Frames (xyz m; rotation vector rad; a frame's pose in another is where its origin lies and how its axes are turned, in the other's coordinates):
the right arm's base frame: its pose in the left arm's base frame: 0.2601 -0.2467 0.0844 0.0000 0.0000 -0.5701
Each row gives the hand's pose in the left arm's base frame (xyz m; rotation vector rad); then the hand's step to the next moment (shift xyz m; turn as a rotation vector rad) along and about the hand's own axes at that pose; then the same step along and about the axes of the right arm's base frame.
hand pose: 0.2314 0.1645 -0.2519 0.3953 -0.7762 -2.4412
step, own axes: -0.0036 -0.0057 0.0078 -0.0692 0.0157 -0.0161
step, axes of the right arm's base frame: -0.0074 0.0065 0.0031 0.0464 0.0559 0.0043
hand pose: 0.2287 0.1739 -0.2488 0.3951 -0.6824 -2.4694
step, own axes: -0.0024 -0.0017 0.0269 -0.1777 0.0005 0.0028
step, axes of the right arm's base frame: -0.0152 0.0057 0.0217 0.0651 0.1633 0.0260
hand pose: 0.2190 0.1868 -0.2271 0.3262 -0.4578 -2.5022
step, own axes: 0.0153 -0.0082 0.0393 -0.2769 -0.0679 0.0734
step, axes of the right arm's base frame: -0.0286 -0.0095 0.0306 0.0160 0.2838 0.0767
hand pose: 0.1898 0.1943 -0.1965 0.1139 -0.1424 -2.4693
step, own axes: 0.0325 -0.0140 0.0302 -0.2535 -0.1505 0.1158
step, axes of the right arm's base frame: -0.0278 -0.0262 0.0266 -0.0748 0.2887 0.1068
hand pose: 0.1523 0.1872 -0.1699 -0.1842 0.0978 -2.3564
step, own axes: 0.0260 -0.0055 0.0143 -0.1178 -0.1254 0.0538
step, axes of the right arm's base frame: -0.0088 -0.0230 0.0175 -0.0883 0.1466 0.0565
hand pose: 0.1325 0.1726 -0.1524 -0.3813 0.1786 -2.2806
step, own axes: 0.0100 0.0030 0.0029 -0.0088 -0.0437 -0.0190
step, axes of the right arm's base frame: 0.0023 -0.0097 0.0041 -0.0457 0.0134 -0.0090
